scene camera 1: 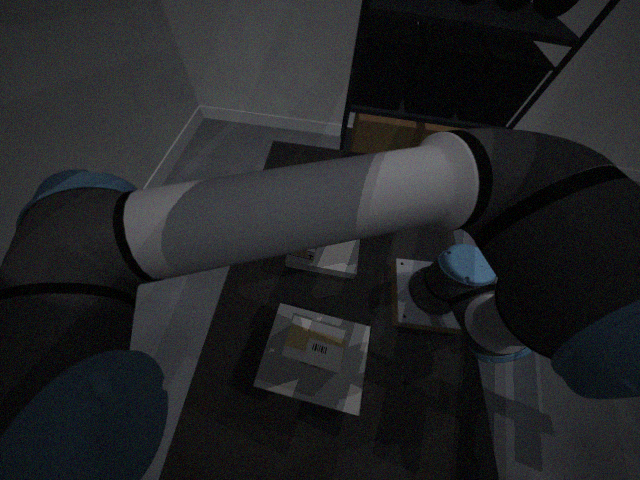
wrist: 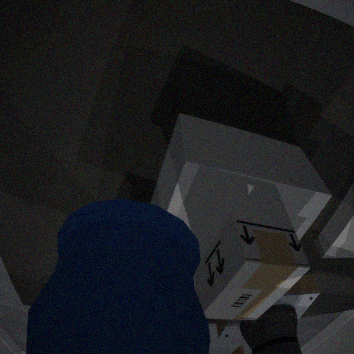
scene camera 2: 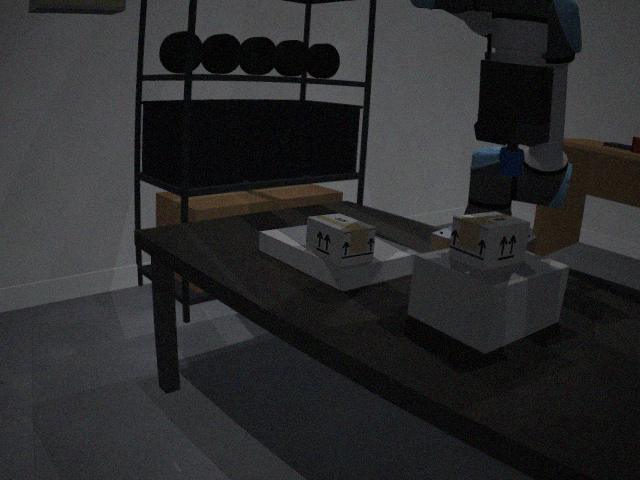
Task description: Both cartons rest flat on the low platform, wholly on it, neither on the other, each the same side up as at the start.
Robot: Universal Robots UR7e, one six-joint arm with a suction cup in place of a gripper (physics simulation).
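Frame: origin at the arm's base, x ahead, y down, z left, level; metres.
Seen in the pictures: hand at its tool point: (wrist: 126,258) (scene camera 2: 510,173); arm's base at its link origin: (scene camera 1: 432,290) (wrist: 267,319).
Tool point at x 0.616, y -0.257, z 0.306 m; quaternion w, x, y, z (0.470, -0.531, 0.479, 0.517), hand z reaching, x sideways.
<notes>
Offsets run from my tool point to a thing's middle. Level surfaces: height alone.
One white carton @[dx -0.203, dy +0.238, dz -0.464 m] (scene camera 1: 308,254) (scene camera 2: 341,240) stands upright, arrows up, near the front corner of the low white platform @[dx -0.282, dy +0.300, dz -0.534 m] (scene camera 1: 338,267) (scene camera 2: 297,258). In scene camera 1 the arm hides most of both. The other carton @[dx -0.243, dy +0.165, dz -0.126 m] (scene camera 1: 315,346) (scene camera 2: 488,240) (wrist: 250,280) stands upright, arrows up, on the taller white block @[dx -0.248, dy +0.264, dz -0.109 m] (scene camera 1: 271,369) (scene camera 2: 449,304) (wrist: 235,145), in front of the low platform in scene camera 2. My blue suction cup (scene camera 2: 511,173) (wrist: 127,235) is open and holds nothing. It hangs above the taller block's carton in scene camera 2, apart from it. The cup does not show in scene camera 1.
Both supports stand on a dark table @[dy +0.324 m] (scene camera 1: 227,413) (scene camera 2: 310,315). The arm's base plate (scene camera 1: 405,289) is right of them in scene camera 1. A black shelf rack (scene camera 2: 367,103) with dark round things stands behind the table. A wooden bench (scene camera 2: 555,222) is at the right.
</notes>
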